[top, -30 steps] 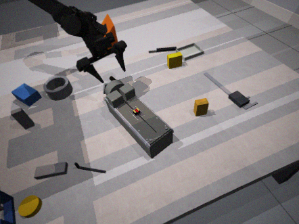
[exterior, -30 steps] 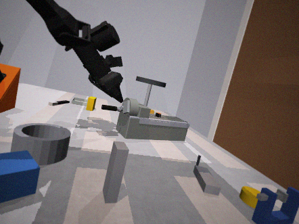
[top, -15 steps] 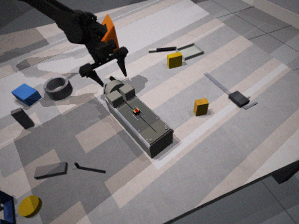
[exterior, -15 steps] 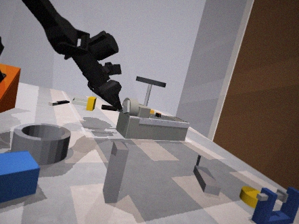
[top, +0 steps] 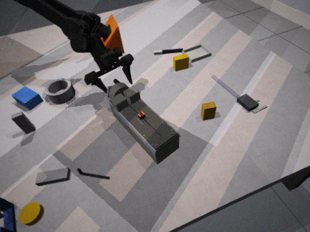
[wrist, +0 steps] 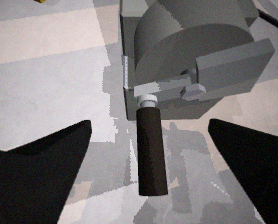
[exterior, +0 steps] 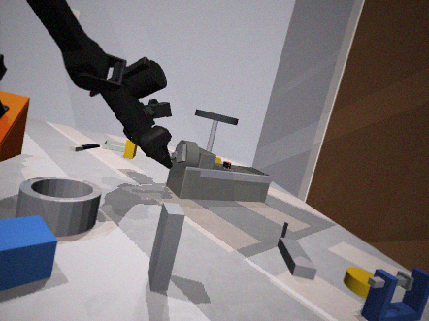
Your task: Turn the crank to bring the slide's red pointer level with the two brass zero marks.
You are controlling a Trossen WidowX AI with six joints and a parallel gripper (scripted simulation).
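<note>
Right now the dark crank handle is 20 mm behind my gripper tip, 10 mm to the right of it and 10 mm above it. Round my gripper tip: black hex key: 260 mm ahead, 150 mm to the right, 50 mm below; blue block: 370 mm to the right, 130 mm behind, 40 mm below; red pointer: 160 mm ahead, 50 mm to the left, 20 mm above.
</note>
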